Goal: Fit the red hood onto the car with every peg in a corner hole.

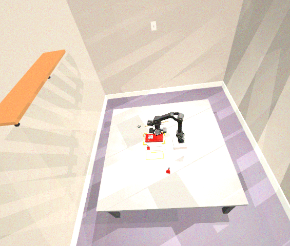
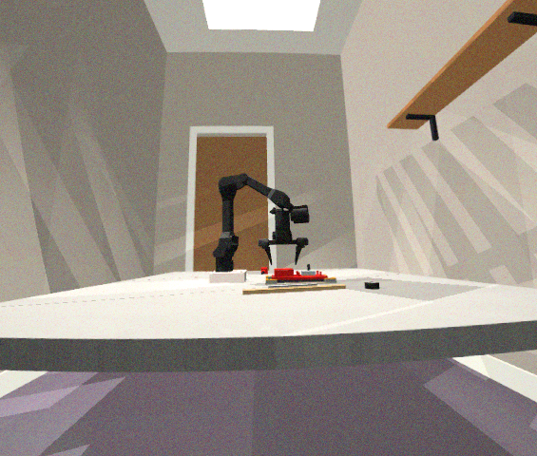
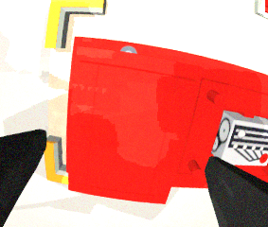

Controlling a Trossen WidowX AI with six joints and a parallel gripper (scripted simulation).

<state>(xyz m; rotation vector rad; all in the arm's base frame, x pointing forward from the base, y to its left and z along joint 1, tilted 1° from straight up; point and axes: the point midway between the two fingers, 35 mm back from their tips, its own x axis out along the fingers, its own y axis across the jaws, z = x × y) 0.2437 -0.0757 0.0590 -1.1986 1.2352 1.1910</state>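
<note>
The red hood lies 2 cm below my gripper tip. From my gripper tip the other things lie so: wooden strip (2 cm ahead, 22 cm to the right, 6 cm below); grey engine block (9 cm ahead, 1 cm to the left, 4 cm below); black wheel (25 cm ahead, 19 cm to the right, 6 cm below).
</note>
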